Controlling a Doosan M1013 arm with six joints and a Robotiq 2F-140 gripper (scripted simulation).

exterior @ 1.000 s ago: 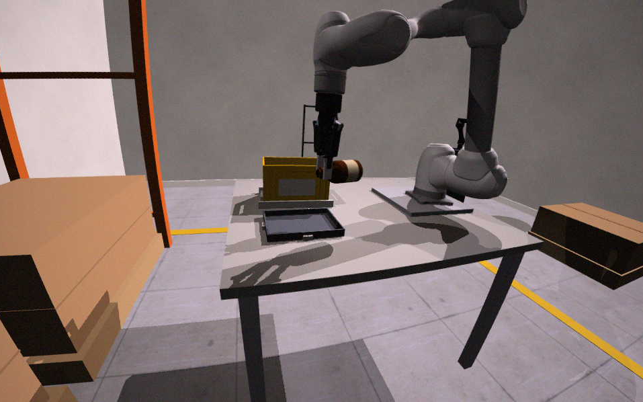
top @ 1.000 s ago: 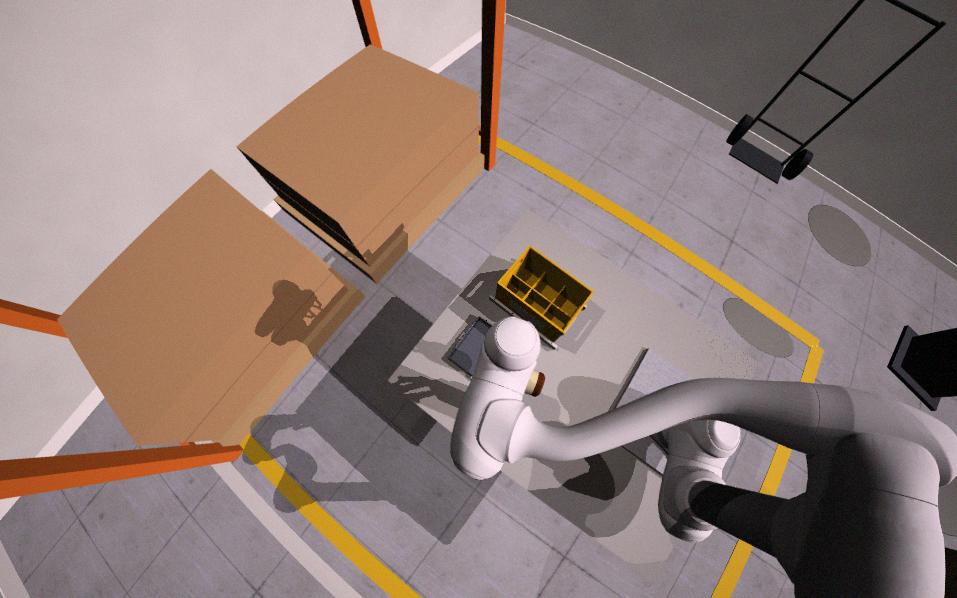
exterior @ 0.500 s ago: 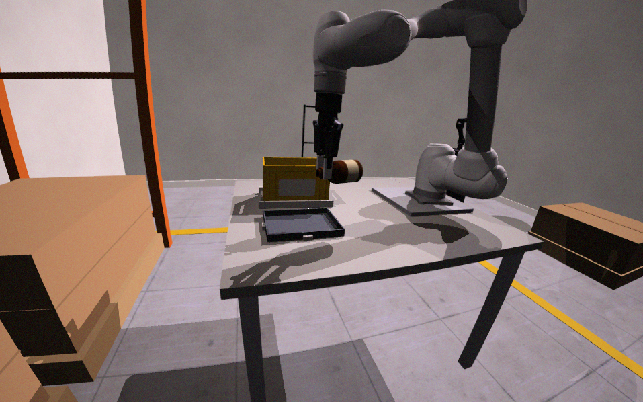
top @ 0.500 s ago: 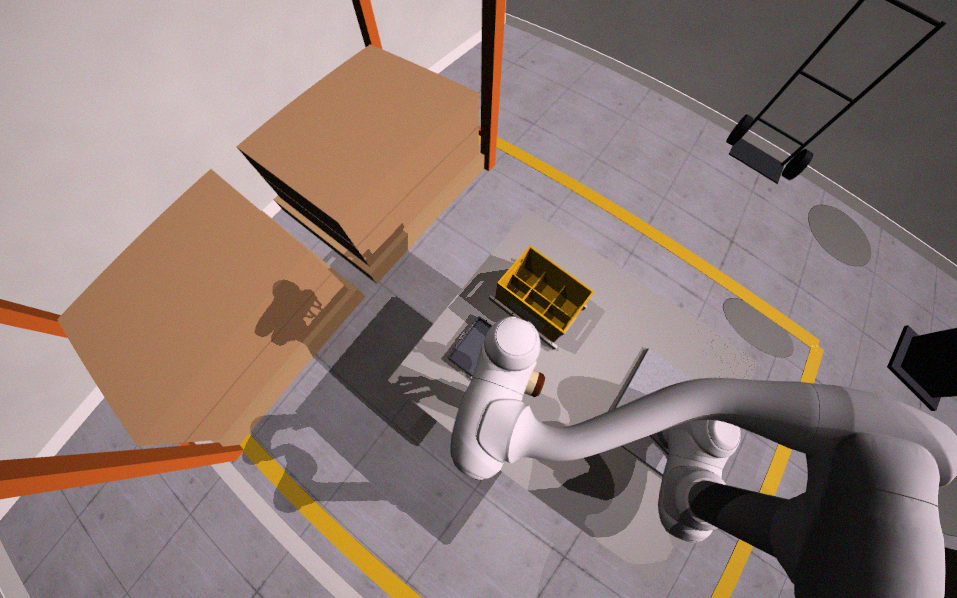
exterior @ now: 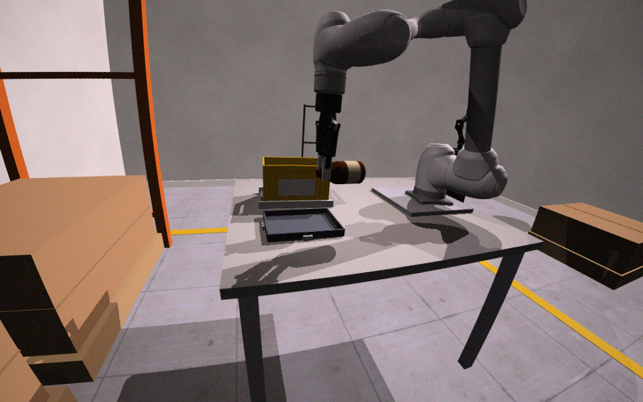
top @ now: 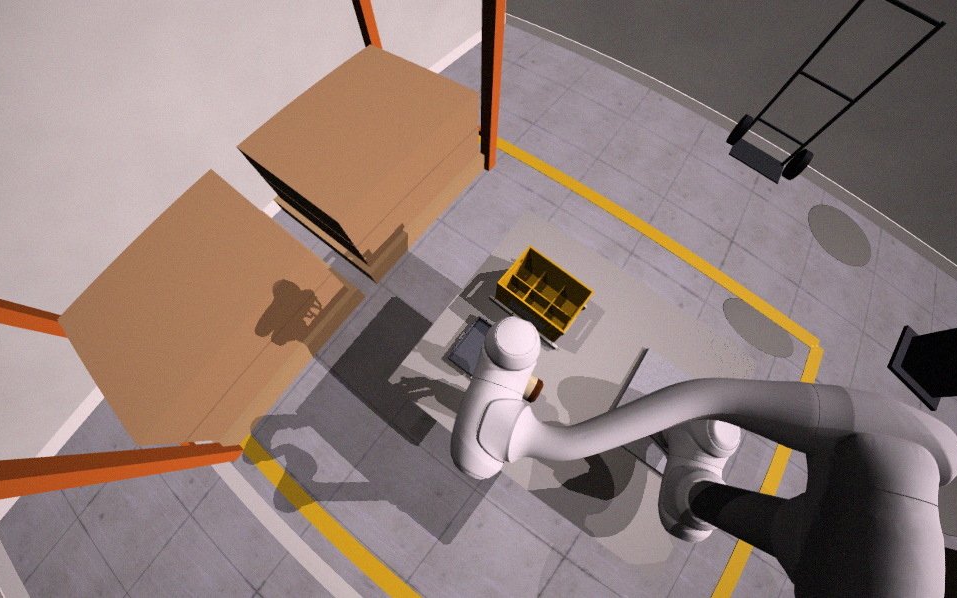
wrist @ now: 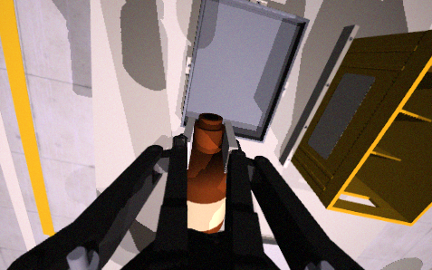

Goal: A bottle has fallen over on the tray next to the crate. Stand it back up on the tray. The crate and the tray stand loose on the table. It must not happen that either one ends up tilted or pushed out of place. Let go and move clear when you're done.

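The brown bottle is 50 mm behind my hand, 20 mm to the right of it and 20 mm below it. Round my hand: dark grey tray (210 mm below, 60 mm ahead, 40 mm to the right); then yellow crate (310 mm to the right, 140 mm below, 90 mm ahead).
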